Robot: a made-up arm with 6 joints.
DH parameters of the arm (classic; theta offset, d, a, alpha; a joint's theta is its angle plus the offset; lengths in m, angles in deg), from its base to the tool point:
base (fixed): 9.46 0 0.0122 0
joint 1: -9.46 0.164 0.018 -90
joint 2: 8.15 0 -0.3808 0
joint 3: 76.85 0.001 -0.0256 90
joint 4: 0 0.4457 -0.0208 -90
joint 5: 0 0 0.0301 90
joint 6: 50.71 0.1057 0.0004 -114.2
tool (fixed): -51.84 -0.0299 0 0
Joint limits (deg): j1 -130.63..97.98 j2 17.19..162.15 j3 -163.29..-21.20 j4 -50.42..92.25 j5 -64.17..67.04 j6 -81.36..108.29
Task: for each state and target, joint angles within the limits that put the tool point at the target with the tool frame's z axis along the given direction. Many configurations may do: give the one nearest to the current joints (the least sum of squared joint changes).
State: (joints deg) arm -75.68 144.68 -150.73 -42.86 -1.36 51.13
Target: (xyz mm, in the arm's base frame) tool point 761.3 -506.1 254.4 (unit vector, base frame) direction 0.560 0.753 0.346
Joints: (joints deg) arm -29.33 159.59 -158.52 -50.42 34.48 17.86
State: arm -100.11 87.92 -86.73 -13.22 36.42 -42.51
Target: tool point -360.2 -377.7 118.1 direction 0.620 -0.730 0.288
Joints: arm -129.89 110.37 -62.99 -11.41 45.41 -31.50
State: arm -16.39 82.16 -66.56 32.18 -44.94 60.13
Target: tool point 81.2 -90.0 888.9 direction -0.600 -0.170 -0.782
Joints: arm -28.14 38.80 -75.91 44.01 -54.99 72.92
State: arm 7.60 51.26 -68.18 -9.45 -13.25 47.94
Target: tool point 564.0 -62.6 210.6 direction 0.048 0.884 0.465
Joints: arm -2.07 95.32 -55.03 -44.87 10.14 16.53
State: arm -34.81 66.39 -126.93 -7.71 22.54 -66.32
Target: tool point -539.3 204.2 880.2 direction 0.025 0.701 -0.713
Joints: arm -20.33 38.77 -163.29 41.05 9.03 -52.71
